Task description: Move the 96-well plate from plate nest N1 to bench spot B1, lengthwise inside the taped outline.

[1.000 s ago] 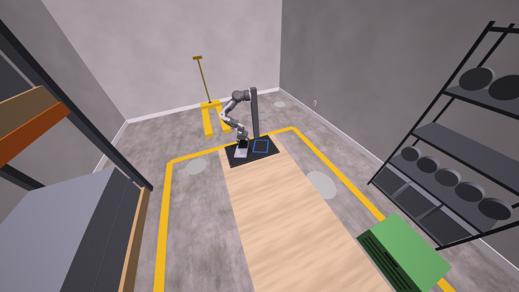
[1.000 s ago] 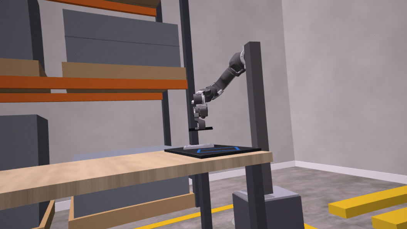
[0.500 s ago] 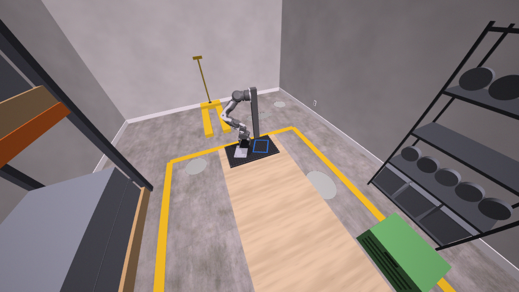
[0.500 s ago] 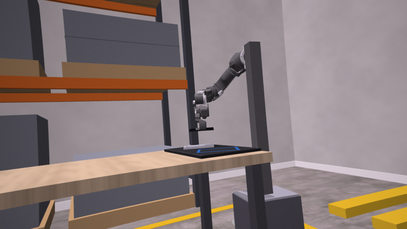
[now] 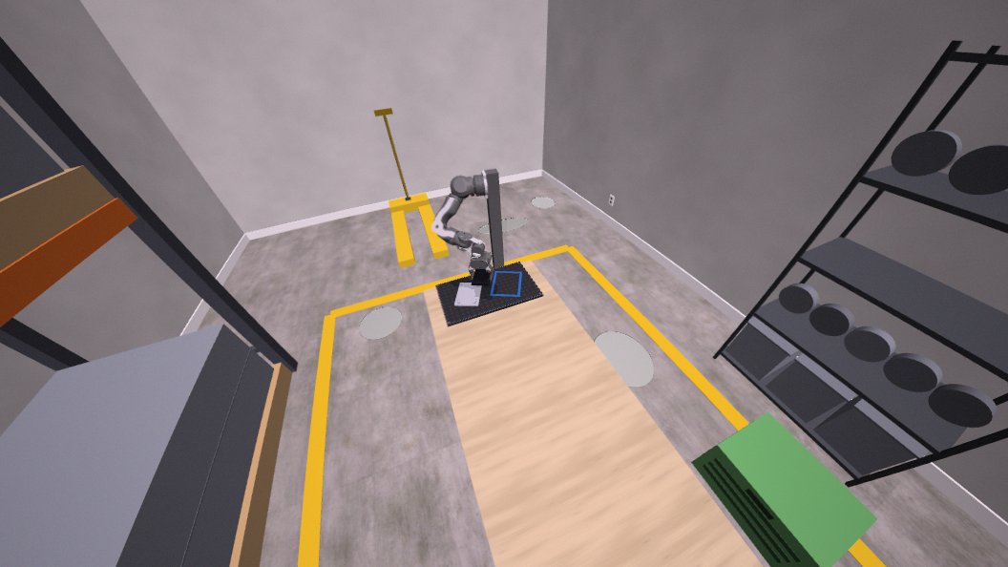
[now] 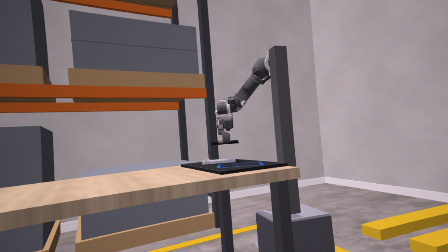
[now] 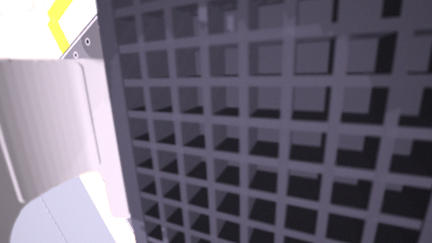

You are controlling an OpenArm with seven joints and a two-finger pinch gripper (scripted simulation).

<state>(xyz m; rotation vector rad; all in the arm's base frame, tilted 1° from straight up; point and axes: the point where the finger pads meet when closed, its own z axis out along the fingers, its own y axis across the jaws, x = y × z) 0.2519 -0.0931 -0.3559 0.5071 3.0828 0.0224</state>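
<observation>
My gripper is now 90 mm above the plate nest N1, 80 mm to the left of it and 10 mm short of it. The rest, counted from my hand: 96-well plate: right at my hand.
</observation>
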